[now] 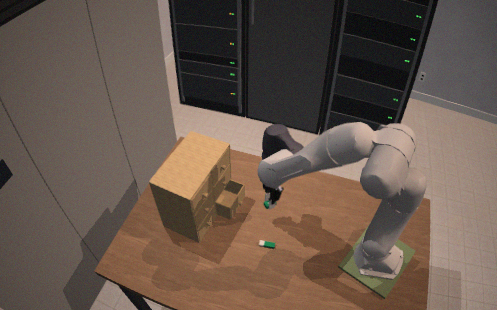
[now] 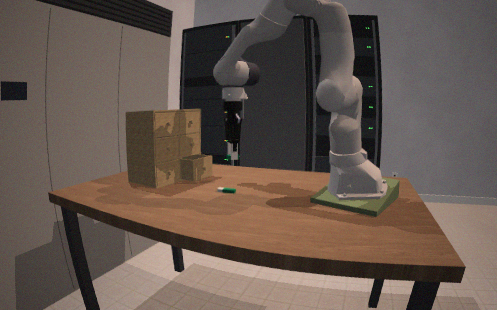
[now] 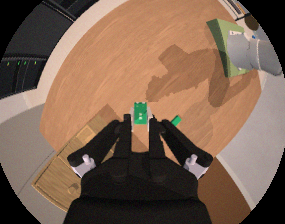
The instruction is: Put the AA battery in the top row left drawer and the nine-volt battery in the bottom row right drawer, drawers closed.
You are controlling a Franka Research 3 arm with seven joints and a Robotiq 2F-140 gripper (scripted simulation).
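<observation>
The white-and-green cylinder lies 50 mm behind my hand, 130 mm to the left of it and 130 mm below it. Round my hand: nine-volt battery 10 mm behind, 10 mm to the right, 20 mm below; AA battery 260 mm ahead, 160 mm to the left, 80 mm above.
</observation>
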